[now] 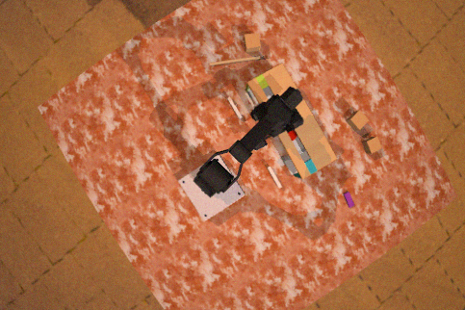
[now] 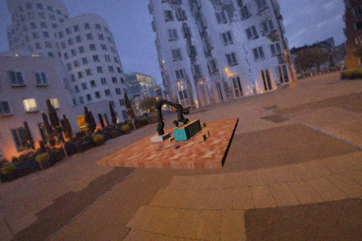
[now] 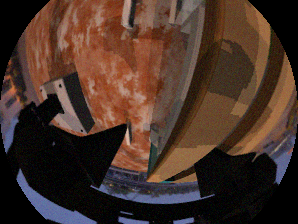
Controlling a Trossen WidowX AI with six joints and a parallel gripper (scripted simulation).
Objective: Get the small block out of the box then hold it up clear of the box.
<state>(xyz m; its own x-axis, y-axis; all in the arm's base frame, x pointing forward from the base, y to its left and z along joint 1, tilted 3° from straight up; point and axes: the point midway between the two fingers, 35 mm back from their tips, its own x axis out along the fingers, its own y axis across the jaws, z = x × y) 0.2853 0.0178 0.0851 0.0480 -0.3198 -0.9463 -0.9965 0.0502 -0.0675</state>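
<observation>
Now: the small red block 5 cm ahead of my gripper tip and 2 cm to the right of it. From my gripper tip the other things lie so: thin wooden stick 33 cm to the left, 9 cm below, 4 cm ahead; then box 4 cm ahead, 3 cm below, 2 cm to the left.
</observation>
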